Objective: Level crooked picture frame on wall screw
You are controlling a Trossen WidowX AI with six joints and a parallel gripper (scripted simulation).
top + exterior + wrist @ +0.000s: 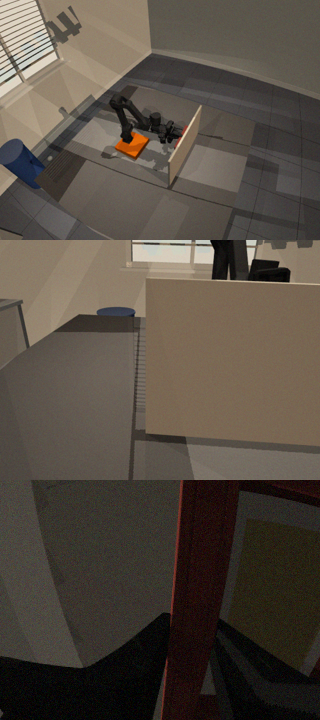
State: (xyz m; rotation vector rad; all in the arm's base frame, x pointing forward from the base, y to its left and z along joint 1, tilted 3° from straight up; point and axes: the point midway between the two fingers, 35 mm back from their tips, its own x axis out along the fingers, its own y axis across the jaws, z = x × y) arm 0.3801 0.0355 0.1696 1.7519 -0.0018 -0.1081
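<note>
The picture frame is 10 mm to the left of my gripper tip and 50 mm below it. From my gripper tip the other things lie so: beige wall panel 20 mm ahead, 70 mm below.
</note>
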